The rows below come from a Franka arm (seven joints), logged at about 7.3 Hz.
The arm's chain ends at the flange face. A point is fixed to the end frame.
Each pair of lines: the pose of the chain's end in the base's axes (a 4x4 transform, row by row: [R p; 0 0 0 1], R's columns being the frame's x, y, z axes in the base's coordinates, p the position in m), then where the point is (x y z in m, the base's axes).
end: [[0.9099 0.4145 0.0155 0.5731], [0.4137 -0.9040 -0.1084 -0.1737], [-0.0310 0.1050 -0.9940 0.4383], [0 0 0 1]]
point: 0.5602 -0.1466 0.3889
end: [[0.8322 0.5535 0.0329 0.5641], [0.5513 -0.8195 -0.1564 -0.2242], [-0.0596 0.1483 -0.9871 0.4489], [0 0 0 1]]
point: 0.5471 -0.2022 0.3982
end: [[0.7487 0.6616 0.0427 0.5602], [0.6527 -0.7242 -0.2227 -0.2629], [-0.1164 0.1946 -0.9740 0.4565], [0 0 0 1]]
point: 0.5398 -0.2471 0.4048
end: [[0.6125 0.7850 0.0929 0.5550], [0.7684 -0.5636 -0.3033 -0.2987], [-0.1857 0.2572 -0.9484 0.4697], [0 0 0 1]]
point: 0.5324 -0.2922 0.4169
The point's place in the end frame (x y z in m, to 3 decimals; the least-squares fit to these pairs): 0.001 -0.035 0.046
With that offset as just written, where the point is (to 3 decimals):
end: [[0.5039 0.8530 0.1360 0.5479], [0.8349 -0.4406 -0.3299 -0.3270], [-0.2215 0.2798 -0.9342 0.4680], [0 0 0 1]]
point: 0.525 -0.326 0.415
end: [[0.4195 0.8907 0.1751 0.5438], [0.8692 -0.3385 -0.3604 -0.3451], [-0.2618 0.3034 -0.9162 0.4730], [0 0 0 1]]
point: 0.521 -0.349 0.420
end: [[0.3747 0.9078 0.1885 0.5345], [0.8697 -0.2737 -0.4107 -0.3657], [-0.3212 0.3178 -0.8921 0.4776], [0 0 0 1]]
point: 0.512 -0.374 0.425
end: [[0.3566 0.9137 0.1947 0.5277], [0.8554 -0.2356 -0.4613 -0.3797], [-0.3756 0.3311 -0.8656 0.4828], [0 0 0 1]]
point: 0.505 -0.392 0.431
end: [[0.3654 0.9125 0.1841 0.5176], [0.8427 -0.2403 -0.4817 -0.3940], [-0.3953 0.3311 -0.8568 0.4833], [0 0 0 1]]
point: 0.494 -0.407 0.432
